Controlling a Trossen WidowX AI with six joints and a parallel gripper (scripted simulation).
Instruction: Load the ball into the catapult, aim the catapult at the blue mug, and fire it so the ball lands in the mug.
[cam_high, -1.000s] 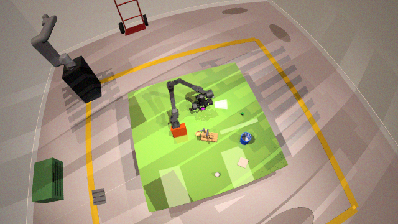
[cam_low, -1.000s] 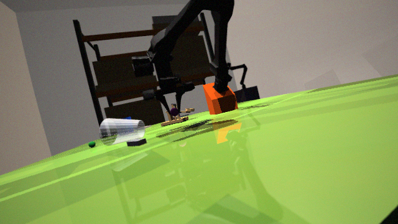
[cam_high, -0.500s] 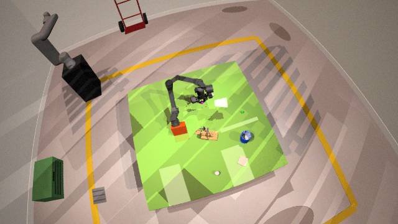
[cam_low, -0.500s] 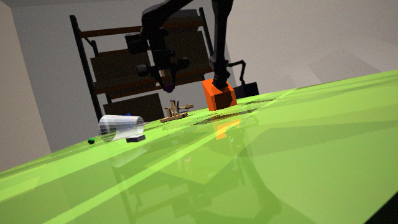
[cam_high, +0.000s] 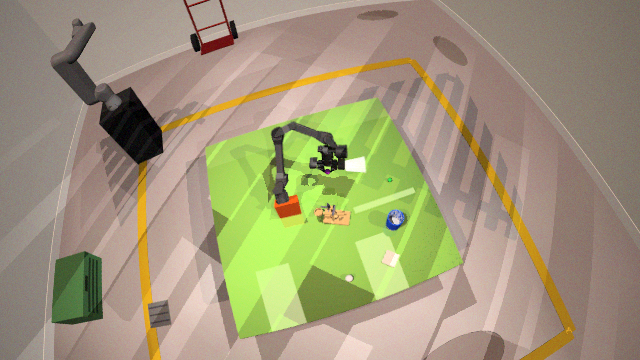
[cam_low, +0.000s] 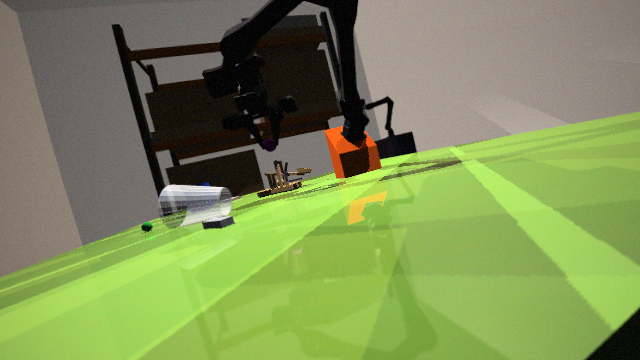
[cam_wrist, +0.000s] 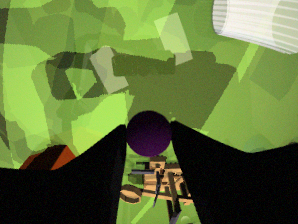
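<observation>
The catapult lies 7 cm behind my gripper tip, 18 cm to the right of it and 8 cm below it. Round my gripper tip: green ball (34 cm ahead, 14 cm to the right, 12 cm below); small dark block (15 cm ahead, 17 cm to the left, 12 cm below); purple ball (1 cm above).
</observation>
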